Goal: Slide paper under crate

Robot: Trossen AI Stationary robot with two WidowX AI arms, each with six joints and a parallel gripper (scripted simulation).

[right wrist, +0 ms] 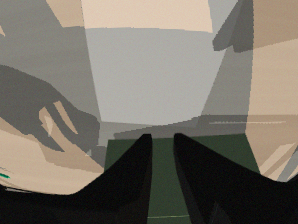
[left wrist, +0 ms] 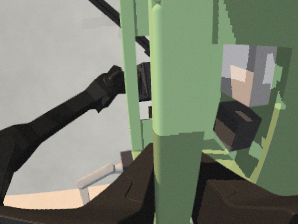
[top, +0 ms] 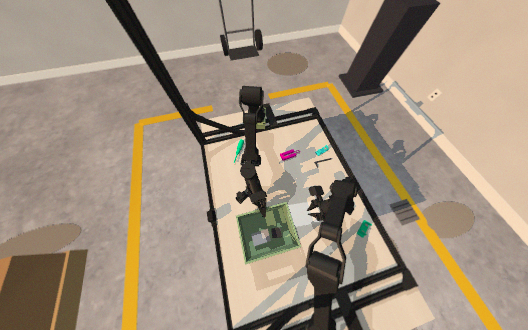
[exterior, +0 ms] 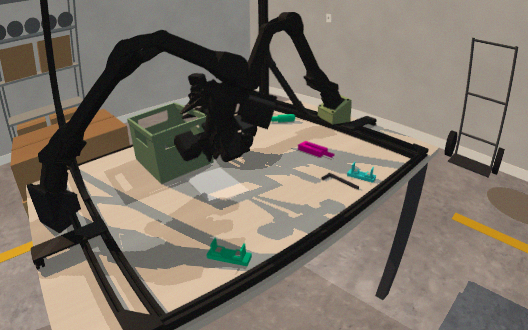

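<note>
Now: right hand 20 mm past the paper sheet, 10 mm to the right of it and 100 mm above it. From my right hand the other things lie so: black hex key (160 mm ahead, 250 mm to the left, 100 mm below); then green clamp (230 mm ahead, 120 mm to the right, 90 mm below); then green plastic crate (210 mm behind, 30 mm to the right, 30 mm below).
</note>
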